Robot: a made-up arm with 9 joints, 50 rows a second.
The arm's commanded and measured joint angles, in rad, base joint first. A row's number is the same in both.
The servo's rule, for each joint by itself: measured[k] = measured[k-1] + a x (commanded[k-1-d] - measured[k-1]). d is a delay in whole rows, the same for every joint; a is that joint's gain. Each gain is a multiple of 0.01, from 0.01 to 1. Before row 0 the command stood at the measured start. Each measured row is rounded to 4 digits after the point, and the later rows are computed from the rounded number. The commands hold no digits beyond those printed.
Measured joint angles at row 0:
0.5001, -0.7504, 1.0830, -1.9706, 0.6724, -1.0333, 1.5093, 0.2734, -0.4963
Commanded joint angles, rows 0 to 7:
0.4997, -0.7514, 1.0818, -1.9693, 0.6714, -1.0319, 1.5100, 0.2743, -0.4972
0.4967, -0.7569, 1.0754, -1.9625, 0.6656, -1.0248, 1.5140, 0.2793, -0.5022
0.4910, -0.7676, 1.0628, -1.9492, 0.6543, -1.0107, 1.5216, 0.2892, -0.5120
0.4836, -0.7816, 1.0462, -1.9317, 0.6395, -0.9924, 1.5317, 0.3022, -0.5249
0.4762, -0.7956, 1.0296, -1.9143, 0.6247, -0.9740, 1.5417, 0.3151, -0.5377
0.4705, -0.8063, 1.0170, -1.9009, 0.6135, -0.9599, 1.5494, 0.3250, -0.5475
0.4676, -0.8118, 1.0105, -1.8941, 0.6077, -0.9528, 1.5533, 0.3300, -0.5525
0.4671, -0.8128, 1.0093, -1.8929, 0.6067, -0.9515, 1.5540, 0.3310, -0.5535
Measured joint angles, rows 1 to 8:
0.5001, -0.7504, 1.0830, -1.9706, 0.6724, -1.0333, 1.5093, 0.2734, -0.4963
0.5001, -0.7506, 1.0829, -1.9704, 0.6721, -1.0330, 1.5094, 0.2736, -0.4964
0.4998, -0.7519, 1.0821, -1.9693, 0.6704, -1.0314, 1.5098, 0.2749, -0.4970
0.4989, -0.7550, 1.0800, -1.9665, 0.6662, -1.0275, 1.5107, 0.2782, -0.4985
0.4974, -0.7603, 1.0763, -1.9616, 0.6593, -1.0208, 1.5124, 0.2837, -0.5011
0.4953, -0.7674, 1.0712, -1.9550, 0.6503, -1.0119, 1.5147, 0.2909, -0.5048
0.4928, -0.7752, 1.0652, -1.9474, 0.6407, -1.0020, 1.5175, 0.2987, -0.5091
0.4903, -0.7825, 1.0592, -1.9399, 0.6321, -0.9927, 1.5204, 0.3059, -0.5134
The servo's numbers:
d 1
a 0.10 0.20 0.11 0.14 0.26 0.19 0.08 0.23 0.10

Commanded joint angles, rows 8 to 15:
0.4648, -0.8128, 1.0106, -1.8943, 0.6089, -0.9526, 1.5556, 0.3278, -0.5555
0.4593, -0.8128, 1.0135, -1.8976, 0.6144, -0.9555, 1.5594, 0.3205, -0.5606
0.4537, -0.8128, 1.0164, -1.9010, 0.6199, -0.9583, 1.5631, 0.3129, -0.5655
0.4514, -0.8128, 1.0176, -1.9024, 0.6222, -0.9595, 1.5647, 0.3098, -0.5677
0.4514, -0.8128, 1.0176, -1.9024, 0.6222, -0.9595, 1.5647, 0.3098, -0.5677
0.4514, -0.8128, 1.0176, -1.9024, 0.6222, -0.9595, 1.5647, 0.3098, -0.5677
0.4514, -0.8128, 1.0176, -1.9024, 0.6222, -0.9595, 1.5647, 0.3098, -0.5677
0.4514, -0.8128, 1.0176, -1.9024, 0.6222, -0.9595, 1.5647, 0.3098, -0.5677
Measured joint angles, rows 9 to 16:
0.4880, -0.7886, 1.0537, -1.9333, 0.6255, -0.9849, 1.5231, 0.3117, -0.5174
0.4857, -0.7934, 1.0490, -1.9278, 0.6212, -0.9788, 1.5257, 0.3154, -0.5212
0.4831, -0.7973, 1.0451, -1.9236, 0.6194, -0.9744, 1.5284, 0.3166, -0.5251
0.4802, -0.8004, 1.0419, -1.9204, 0.6195, -0.9713, 1.5312, 0.3157, -0.5291
0.4773, -0.8029, 1.0392, -1.9179, 0.6202, -0.9691, 1.5339, 0.3143, -0.5330
0.4747, -0.8049, 1.0368, -1.9157, 0.6207, -0.9673, 1.5364, 0.3133, -0.5365
0.4724, -0.8065, 1.0347, -1.9138, 0.6211, -0.9658, 1.5387, 0.3125, -0.5396
0.4703, -0.8078, 1.0328, -1.9122, 0.6214, -0.9646, 1.5408, 0.3119, -0.5424

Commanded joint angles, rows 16 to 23:
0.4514, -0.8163, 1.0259, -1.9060, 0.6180, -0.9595, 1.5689, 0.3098, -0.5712
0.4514, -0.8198, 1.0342, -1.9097, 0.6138, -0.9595, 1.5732, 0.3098, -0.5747
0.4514, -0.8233, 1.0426, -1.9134, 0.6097, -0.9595, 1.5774, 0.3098, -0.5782
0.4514, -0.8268, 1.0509, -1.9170, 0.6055, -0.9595, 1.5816, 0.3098, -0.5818
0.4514, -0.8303, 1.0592, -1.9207, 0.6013, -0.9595, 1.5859, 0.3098, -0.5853
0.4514, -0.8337, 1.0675, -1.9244, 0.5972, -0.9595, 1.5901, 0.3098, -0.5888
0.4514, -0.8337, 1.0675, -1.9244, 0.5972, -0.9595, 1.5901, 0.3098, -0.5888
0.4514, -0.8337, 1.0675, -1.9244, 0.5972, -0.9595, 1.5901, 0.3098, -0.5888
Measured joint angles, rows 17 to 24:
0.4684, -0.8088, 1.0311, -1.9108, 0.6216, -0.9636, 1.5427, 0.3114, -0.5449
0.4667, -0.8103, 1.0305, -1.9101, 0.6207, -0.9628, 1.5448, 0.3110, -0.5475
0.4652, -0.8122, 1.0309, -1.9100, 0.6189, -0.9622, 1.5471, 0.3107, -0.5502
0.4638, -0.8144, 1.0322, -1.9105, 0.6165, -0.9617, 1.5495, 0.3105, -0.5530
0.4626, -0.8169, 1.0343, -1.9114, 0.6136, -0.9613, 1.5521, 0.3103, -0.5559
0.4615, -0.8196, 1.0370, -1.9127, 0.6104, -0.9610, 1.5548, 0.3102, -0.5588
0.4605, -0.8224, 1.0404, -1.9143, 0.6070, -0.9607, 1.5576, 0.3101, -0.5618
0.4596, -0.8247, 1.0434, -1.9157, 0.6045, -0.9605, 1.5602, 0.3100, -0.5645

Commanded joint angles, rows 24 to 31:
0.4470, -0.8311, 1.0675, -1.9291, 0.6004, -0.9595, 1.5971, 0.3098, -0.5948
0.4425, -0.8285, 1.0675, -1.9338, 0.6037, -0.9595, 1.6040, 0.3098, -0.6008
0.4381, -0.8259, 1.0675, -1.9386, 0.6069, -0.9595, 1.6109, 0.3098, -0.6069
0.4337, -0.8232, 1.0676, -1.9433, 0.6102, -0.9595, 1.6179, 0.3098, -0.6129
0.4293, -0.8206, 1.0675, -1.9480, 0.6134, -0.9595, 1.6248, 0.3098, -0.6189
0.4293, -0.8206, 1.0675, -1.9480, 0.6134, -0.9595, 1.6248, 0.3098, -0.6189
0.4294, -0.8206, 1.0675, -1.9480, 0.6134, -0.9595, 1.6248, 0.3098, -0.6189
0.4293, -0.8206, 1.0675, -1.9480, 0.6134, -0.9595, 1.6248, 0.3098, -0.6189
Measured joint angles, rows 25 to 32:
0.4588, -0.8265, 1.0461, -1.9169, 0.6026, -0.9603, 1.5626, 0.3100, -0.5669
0.4576, -0.8274, 1.0485, -1.9186, 0.6020, -0.9601, 1.5654, 0.3100, -0.5697
0.4561, -0.8276, 1.0506, -1.9207, 0.6024, -0.9600, 1.5685, 0.3100, -0.5728
0.4543, -0.8273, 1.0525, -1.9232, 0.6036, -0.9599, 1.5719, 0.3100, -0.5762
0.4522, -0.8265, 1.0542, -1.9260, 0.6053, -0.9598, 1.5756, 0.3100, -0.5799
0.4499, -0.8253, 1.0557, -1.9291, 0.6074, -0.9597, 1.5795, 0.3100, -0.5838
0.4478, -0.8244, 1.0570, -1.9317, 0.6090, -0.9597, 1.5831, 0.3100, -0.5873
0.4460, -0.8236, 1.0582, -1.9340, 0.6101, -0.9597, 1.5864, 0.3100, -0.5905

